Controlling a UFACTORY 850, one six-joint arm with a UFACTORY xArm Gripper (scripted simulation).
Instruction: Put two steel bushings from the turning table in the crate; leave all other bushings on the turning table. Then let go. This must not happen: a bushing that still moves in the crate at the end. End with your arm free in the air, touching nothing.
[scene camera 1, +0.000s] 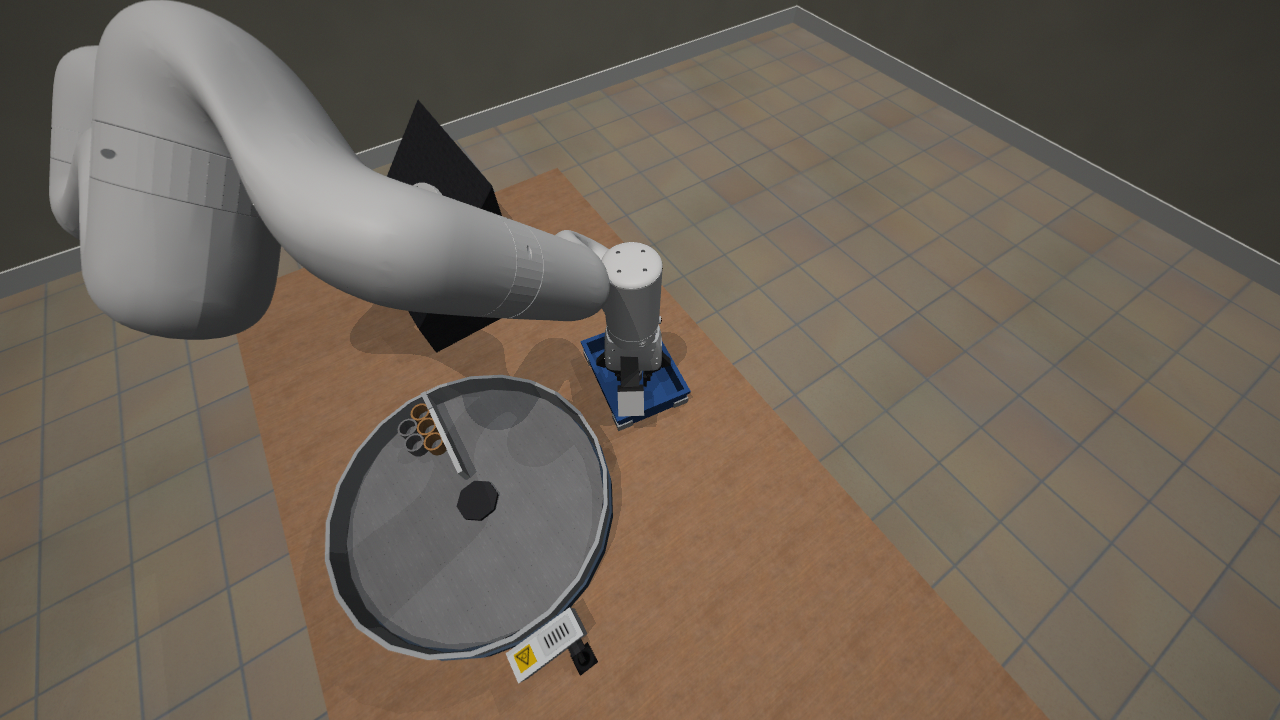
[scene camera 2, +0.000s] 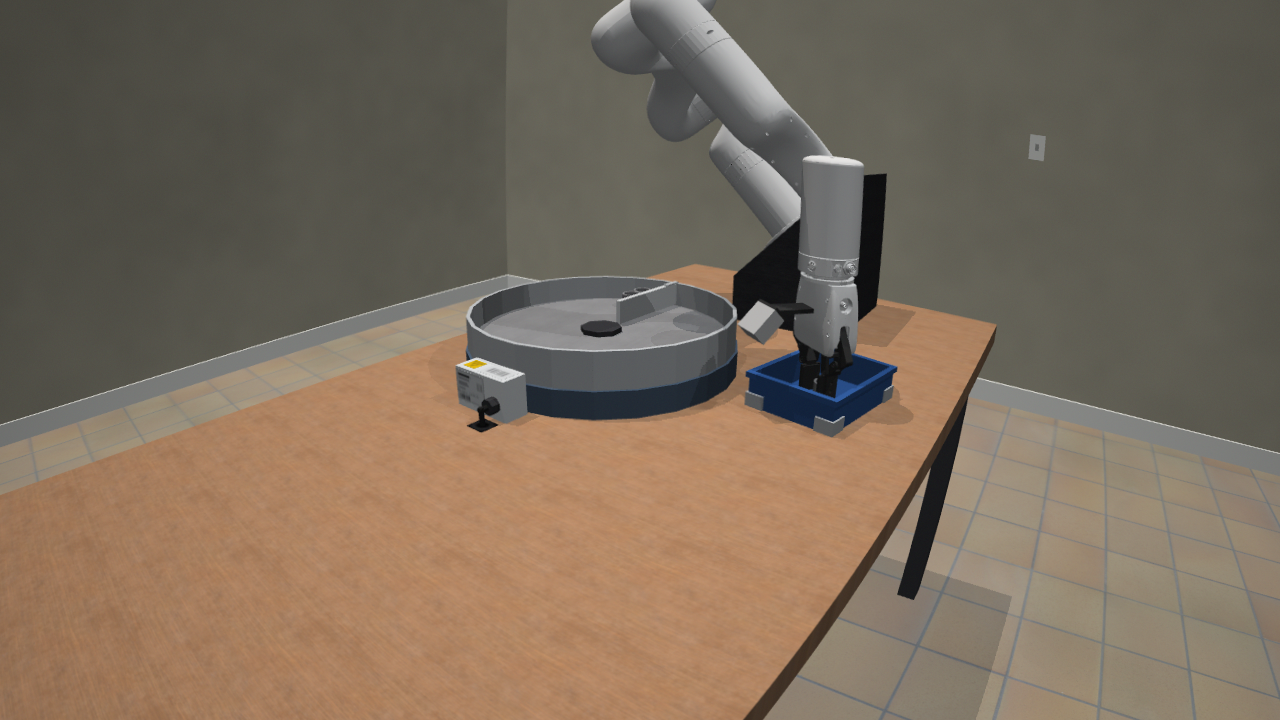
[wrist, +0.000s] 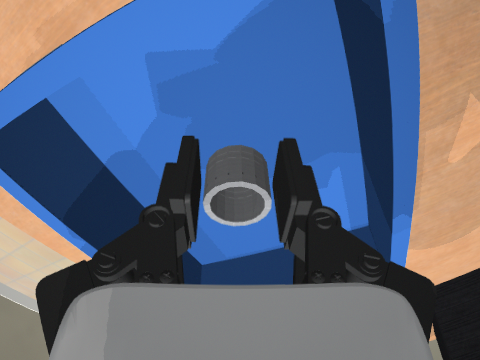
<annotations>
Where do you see a blue crate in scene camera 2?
767, 392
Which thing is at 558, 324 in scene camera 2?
A grey turning table.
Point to a blue crate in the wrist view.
89, 157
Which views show my gripper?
Scene camera 1, scene camera 2 and the wrist view: all of them.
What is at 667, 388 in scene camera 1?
A blue crate.
</annotations>
